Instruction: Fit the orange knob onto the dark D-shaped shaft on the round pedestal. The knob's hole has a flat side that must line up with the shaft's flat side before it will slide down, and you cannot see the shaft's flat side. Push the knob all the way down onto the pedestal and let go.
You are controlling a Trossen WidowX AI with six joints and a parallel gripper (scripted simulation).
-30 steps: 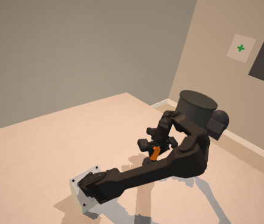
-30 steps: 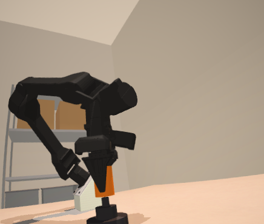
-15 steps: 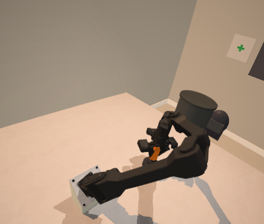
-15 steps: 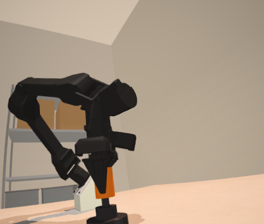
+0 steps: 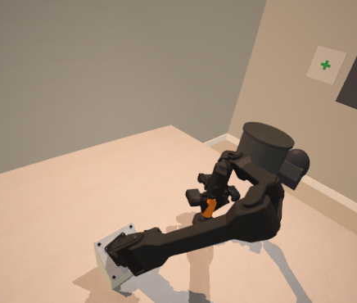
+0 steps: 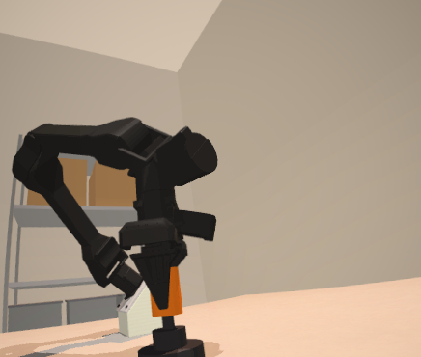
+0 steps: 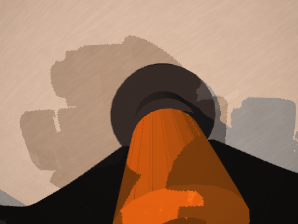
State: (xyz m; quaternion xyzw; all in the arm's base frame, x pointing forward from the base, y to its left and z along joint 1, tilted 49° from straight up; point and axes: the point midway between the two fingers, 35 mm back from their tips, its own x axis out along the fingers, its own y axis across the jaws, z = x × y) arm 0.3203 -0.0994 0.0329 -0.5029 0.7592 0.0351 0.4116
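Now: the orange knob 20 mm above my gripper tip. Round my gripper tip: dark pedestal 40 mm below.
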